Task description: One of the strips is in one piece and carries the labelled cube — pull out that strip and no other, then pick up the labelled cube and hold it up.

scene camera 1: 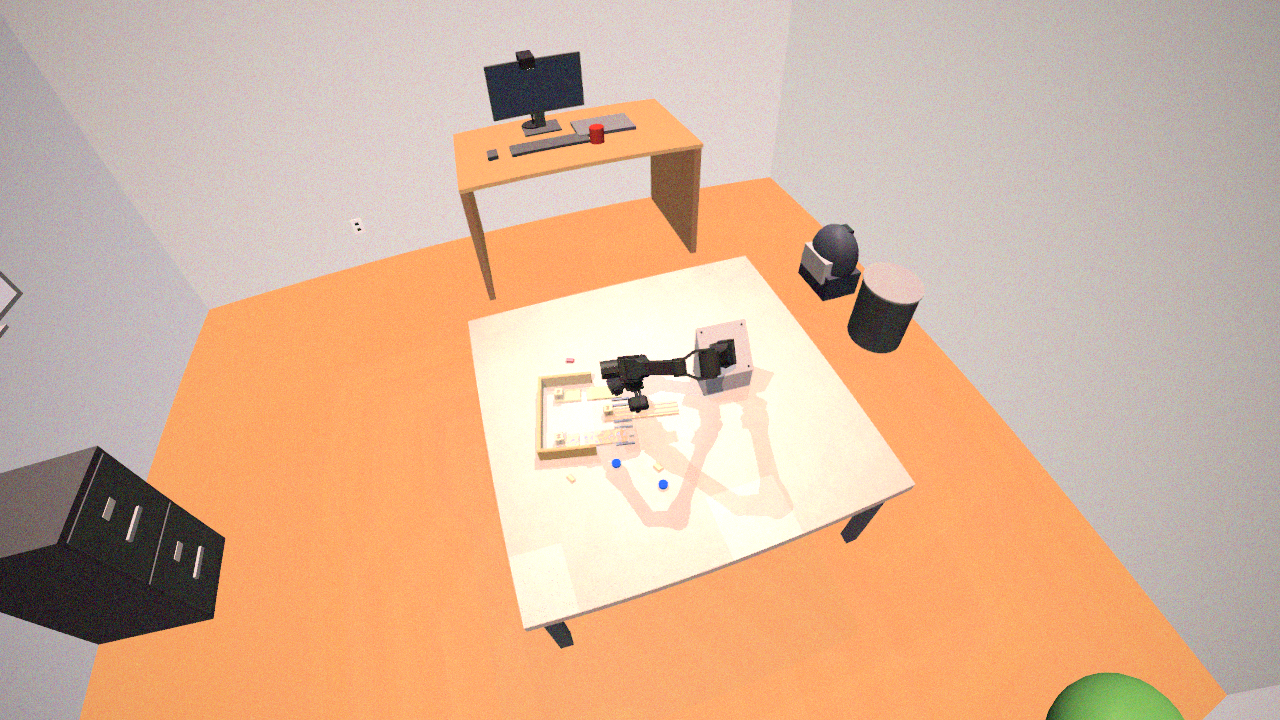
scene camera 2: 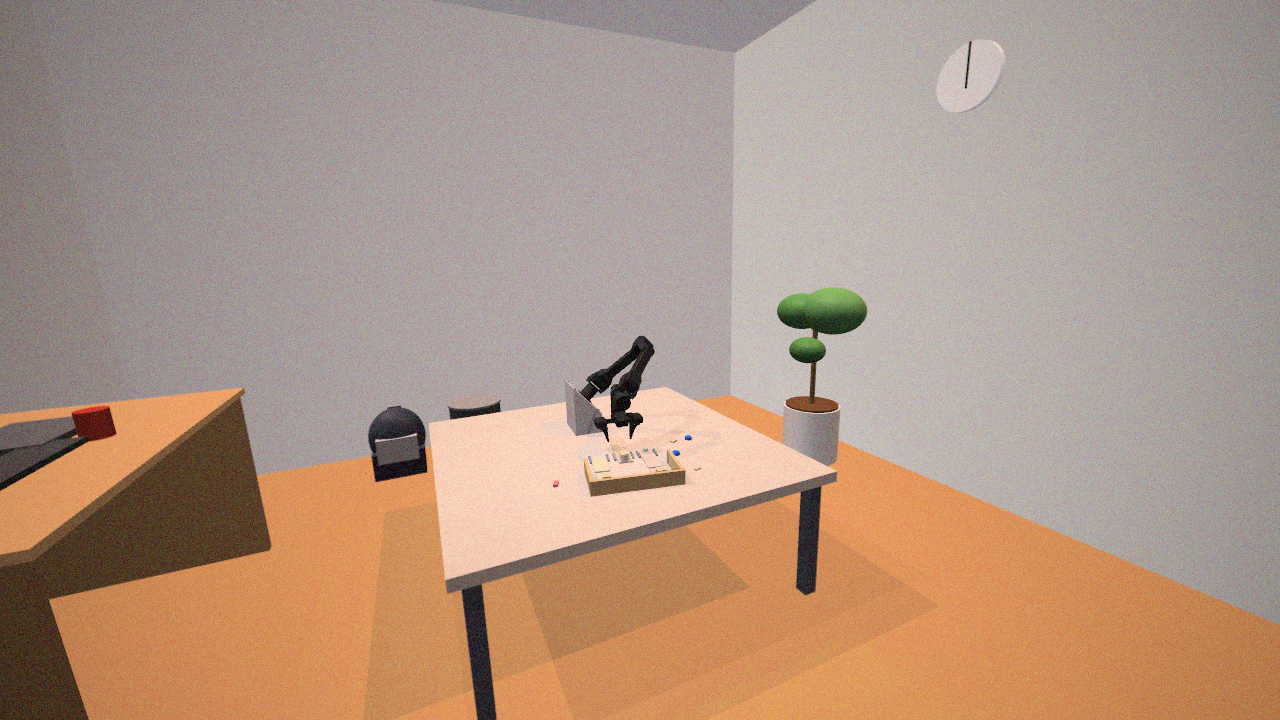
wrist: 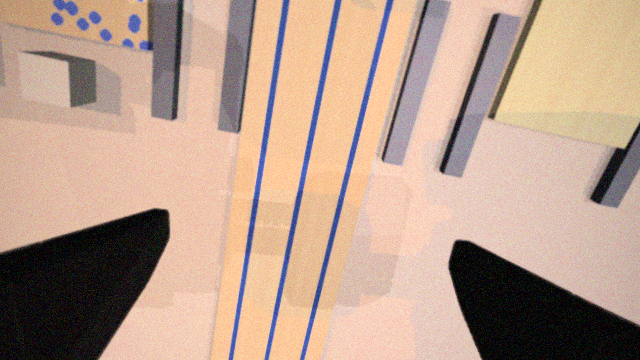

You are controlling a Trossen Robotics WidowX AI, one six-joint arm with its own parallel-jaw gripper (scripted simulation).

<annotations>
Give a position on a plain pale cube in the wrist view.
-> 46, 76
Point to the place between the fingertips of my gripper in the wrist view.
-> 312, 237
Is my gripper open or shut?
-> Open.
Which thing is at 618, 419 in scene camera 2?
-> My gripper.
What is my gripper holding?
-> Nothing.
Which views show my gripper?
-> Scene camera 1, scene camera 2 and the wrist view: all of them.
</annotations>
